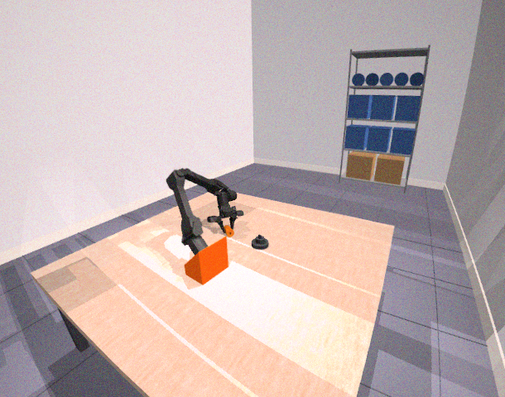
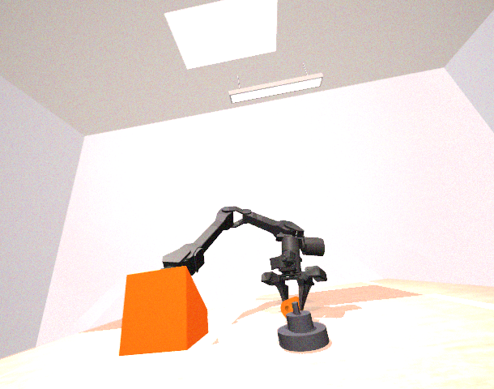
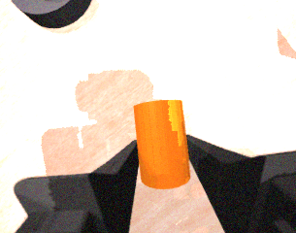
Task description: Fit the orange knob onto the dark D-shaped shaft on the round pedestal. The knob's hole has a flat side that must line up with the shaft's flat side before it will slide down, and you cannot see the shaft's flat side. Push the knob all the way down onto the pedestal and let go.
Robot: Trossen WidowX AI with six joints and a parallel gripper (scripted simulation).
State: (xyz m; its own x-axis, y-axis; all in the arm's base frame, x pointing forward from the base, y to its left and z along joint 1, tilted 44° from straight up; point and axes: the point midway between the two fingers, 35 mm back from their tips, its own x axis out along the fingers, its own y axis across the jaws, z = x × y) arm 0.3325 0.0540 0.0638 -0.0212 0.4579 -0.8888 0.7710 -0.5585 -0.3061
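Now: gripper tip 30 mm past the dark round pedestal, 200 mm to the left of it and 20 mm below it. From my gripper tip the other things lie so: orange knob (10 mm above).
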